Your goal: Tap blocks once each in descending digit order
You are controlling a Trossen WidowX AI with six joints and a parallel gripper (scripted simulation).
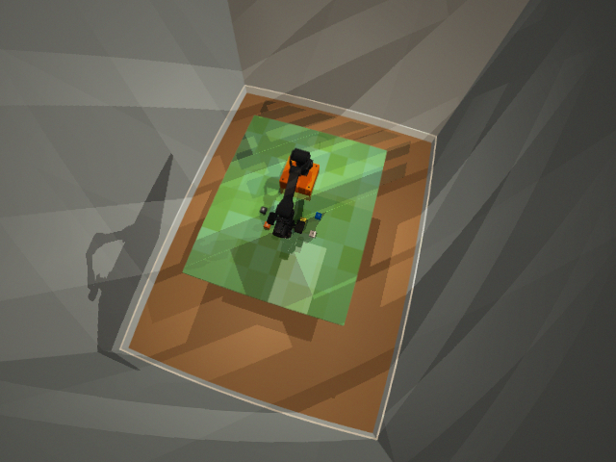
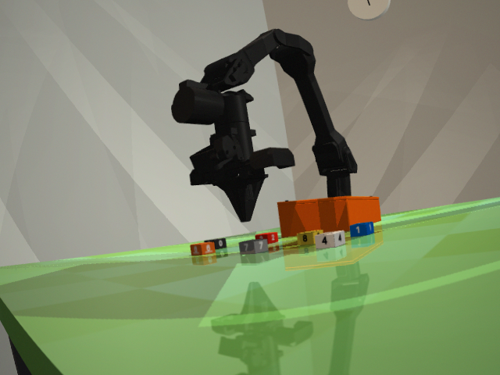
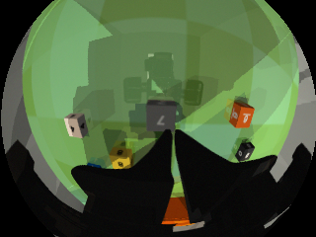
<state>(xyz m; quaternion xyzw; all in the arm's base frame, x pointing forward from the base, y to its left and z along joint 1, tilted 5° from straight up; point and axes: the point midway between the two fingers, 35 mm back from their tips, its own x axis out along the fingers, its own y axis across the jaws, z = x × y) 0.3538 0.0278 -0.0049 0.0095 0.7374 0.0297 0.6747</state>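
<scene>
Now: gripper tip 4 cm above the grey 7 block and 1 cm to the right of it. The rest, counted from my gripper tip: orange block: 11 cm to the right, 4 cm below, 1 cm ahead; then white block marked 4: 14 cm to the left, 4 cm below, 2 cm behind; then yellow block marked 8: 8 cm behind, 6 cm to the left, 4 cm below.
</scene>
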